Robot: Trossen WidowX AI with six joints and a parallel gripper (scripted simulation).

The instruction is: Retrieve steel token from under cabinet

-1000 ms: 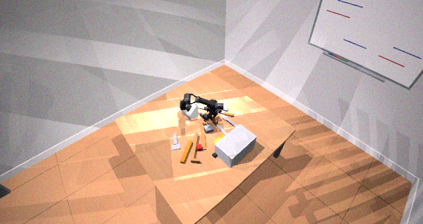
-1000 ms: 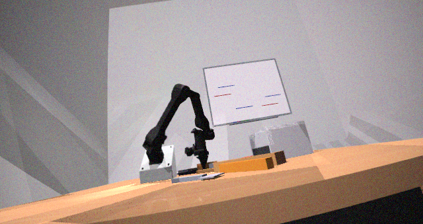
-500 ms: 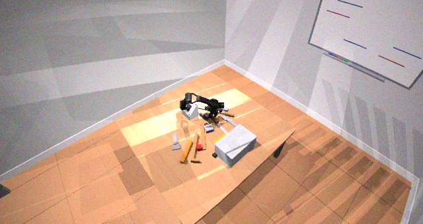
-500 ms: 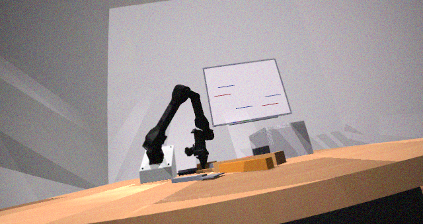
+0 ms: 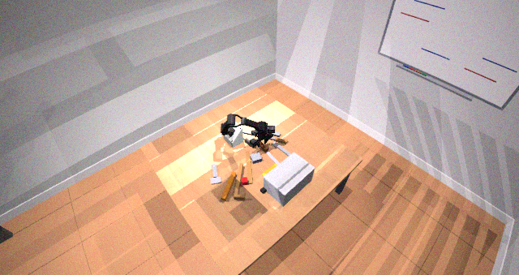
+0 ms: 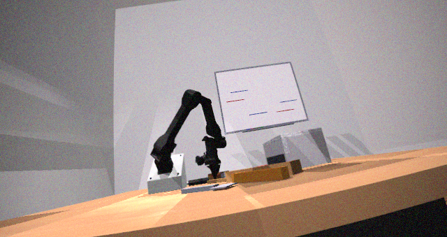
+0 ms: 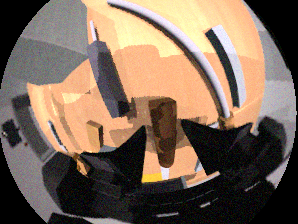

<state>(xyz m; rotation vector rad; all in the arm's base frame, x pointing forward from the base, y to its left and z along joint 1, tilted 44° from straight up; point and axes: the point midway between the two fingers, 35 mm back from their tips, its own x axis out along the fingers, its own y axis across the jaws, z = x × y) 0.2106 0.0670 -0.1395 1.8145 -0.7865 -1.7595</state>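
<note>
My gripper tip is now 8 cm short of the grey block, 12 cm to the left of it and 1 cm below it. From my gripper tip the other things lie so: thin wooden stick: 10 cm ahead, 20 cm to the right; then red block: 19 cm ahead, 31 cm to the right, 1 cm above; then grey bar: 7 cm behind, 16 cm to the left.
</note>
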